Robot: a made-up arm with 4 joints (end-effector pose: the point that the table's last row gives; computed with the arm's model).
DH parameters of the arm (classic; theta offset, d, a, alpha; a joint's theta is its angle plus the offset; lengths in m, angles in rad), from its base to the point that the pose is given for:
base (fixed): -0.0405 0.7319 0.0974 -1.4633
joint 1: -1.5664 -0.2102 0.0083 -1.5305
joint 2: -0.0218 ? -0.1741 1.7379
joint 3: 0 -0.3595 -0.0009 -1.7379
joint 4: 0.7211 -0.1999 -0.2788 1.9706
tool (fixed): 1.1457 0.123 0 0
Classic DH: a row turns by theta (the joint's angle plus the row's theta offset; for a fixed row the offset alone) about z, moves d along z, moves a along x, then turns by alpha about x.
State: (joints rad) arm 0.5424 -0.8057 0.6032 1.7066
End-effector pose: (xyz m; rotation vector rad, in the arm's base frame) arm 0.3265 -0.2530 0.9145 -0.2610 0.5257 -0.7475
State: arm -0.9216 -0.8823 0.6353 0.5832
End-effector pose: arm 0.0406 -0.2627 0.6854 -0.9649 -0.7120 -0.9197
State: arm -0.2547 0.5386 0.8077 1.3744
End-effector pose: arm 0.1983 -0.4063 0.7907 0.8638 0.4036 -0.4474
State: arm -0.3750 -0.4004 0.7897 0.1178
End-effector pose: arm 0.0010 -0.3140 0.6021 -1.0963 -0.0946 -0.2393
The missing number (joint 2, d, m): 0.0854
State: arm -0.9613 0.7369 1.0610 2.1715
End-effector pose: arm 0.2963 -0.6043 0.8727 1.5913 0.4192 -0.2288
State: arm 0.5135 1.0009 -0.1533 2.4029
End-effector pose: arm -0.2063 -0.4928 0.4392 2.5097 0.4455 -1.2851
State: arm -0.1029 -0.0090 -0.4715 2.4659
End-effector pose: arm -0.1034 -0.7025 0.6100 1.9296 -0.3507 -0.1754
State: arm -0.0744 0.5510 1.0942 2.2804
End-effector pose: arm 0.3782 -0.6182 0.6758 1.3452 1.1136 -1.0312
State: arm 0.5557 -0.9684 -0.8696 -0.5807
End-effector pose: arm 0.1571 -0.6947 0.4361 -1.5562 -1.2959 0.4040
